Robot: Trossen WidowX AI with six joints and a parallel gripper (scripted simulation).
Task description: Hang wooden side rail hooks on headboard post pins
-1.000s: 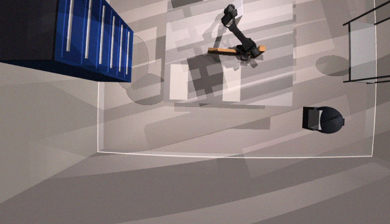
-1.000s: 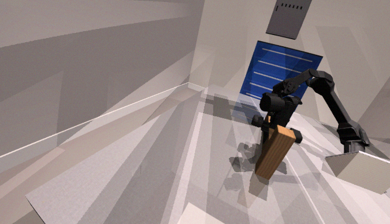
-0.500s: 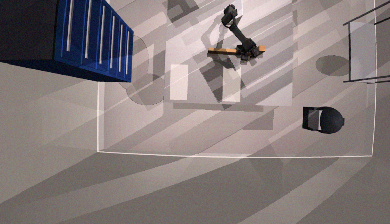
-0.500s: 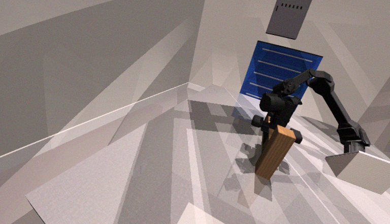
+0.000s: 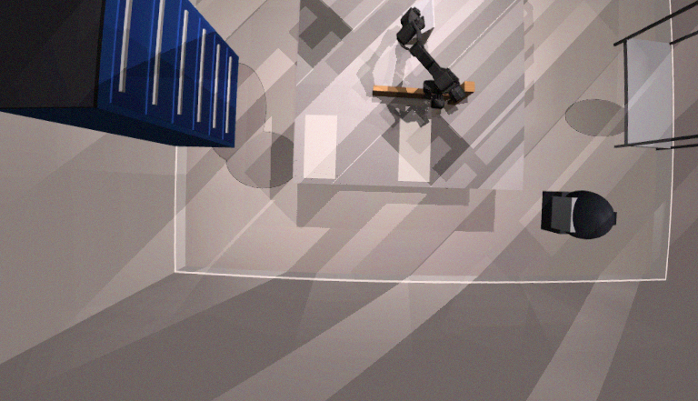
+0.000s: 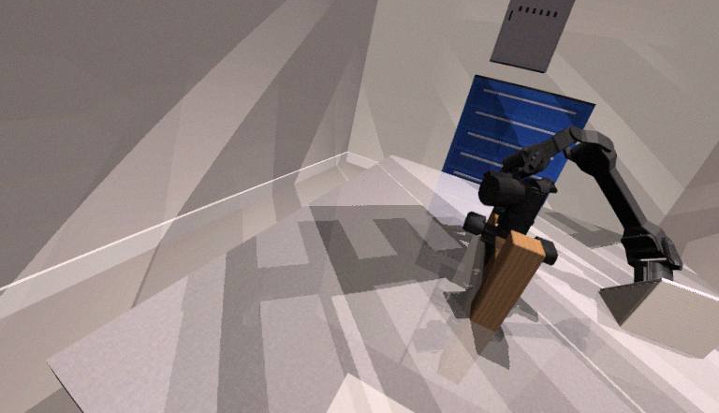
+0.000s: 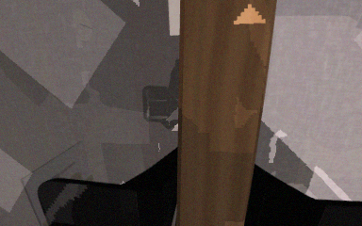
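My gripper tip is now 2 cm short of the headboard post, 12 cm to the right of it and 4 cm below it.
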